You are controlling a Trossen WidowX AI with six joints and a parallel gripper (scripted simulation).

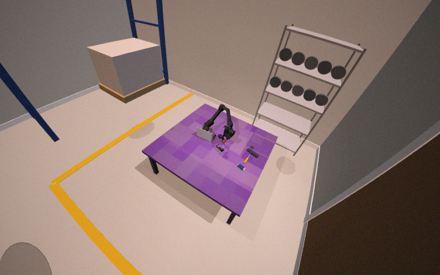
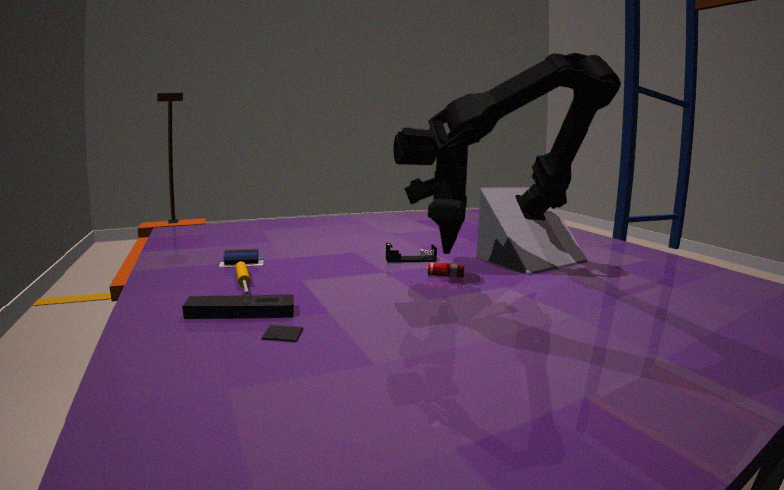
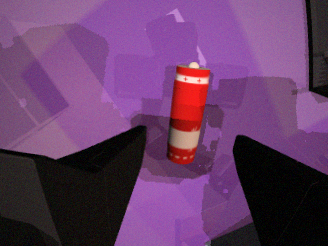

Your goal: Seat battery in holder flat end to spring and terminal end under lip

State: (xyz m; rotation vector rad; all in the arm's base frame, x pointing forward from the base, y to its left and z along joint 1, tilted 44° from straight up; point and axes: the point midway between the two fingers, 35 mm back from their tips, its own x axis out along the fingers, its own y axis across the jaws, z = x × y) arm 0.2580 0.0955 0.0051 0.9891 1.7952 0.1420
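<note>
Right now my gripper tip is 40 mm above the white battery. Also, from my gripper tip: dark square plate 330 mm ahead, 160 mm to the left, 50 mm below; yellow-handled screwdriver 360 mm ahead, 50 mm to the right, 40 mm below.
</note>
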